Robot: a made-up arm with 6 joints.
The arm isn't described. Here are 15 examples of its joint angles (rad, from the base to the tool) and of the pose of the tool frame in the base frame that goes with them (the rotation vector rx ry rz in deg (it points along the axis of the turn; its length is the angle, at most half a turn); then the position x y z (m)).
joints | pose
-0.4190 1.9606 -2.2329 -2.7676 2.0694 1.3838 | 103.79 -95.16 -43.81 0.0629 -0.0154 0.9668
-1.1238 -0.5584 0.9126 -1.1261 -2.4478 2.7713 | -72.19 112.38 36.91 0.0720 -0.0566 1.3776
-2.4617 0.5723 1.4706 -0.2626 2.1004 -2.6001 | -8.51 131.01 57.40 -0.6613 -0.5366 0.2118
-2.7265 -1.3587 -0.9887 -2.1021 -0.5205 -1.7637 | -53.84 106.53 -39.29 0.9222 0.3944 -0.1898
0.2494 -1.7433 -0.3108 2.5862 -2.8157 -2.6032 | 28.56 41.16 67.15 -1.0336 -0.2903 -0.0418
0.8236 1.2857 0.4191 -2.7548 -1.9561 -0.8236 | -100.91 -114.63 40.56 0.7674 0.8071 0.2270
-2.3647 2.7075 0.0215 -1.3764 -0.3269 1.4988 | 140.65 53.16 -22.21 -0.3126 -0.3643 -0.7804
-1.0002 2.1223 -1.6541 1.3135 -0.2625 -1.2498 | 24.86 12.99 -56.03 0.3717 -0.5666 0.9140
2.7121 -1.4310 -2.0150 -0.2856 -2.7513 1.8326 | 7.78 -2.24 -84.07 0.1211 -0.0257 -0.3733
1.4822 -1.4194 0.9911 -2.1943 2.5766 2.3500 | -173.54 1.67 -40.10 -0.0603 -0.6867 1.0893
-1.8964 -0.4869 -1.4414 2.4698 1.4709 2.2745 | 59.08 127.15 -8.77 0.3643 0.8692 0.3448
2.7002 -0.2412 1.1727 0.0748 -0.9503 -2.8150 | -2.81 2.30 -4.05 -0.5435 0.2725 1.1757
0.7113 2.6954 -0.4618 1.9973 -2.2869 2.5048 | 54.20 -71.04 77.23 0.5760 0.4443 -0.5451
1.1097 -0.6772 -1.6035 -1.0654 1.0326 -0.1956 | 93.69 -12.26 46.01 -0.3781 -0.8209 0.0570
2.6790 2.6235 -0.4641 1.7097 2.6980 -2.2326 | 15.19 59.90 -78.16 -0.6832 0.3539 -0.4282
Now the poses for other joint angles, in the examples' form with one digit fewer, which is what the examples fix.
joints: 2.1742 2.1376 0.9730 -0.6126 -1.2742 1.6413
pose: 64.5 -98.5 -72.2 -0.181 0.267 -0.700
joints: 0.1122 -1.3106 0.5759 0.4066 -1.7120 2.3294
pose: 136.2 86.3 -65.2 -0.878 -0.157 1.024
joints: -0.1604 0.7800 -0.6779 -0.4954 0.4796 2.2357
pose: 35.5 7.5 87.2 0.345 -0.099 1.413
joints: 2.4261 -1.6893 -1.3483 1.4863 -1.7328 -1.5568
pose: -79.9 21.4 -33.3 0.373 -0.255 -0.547
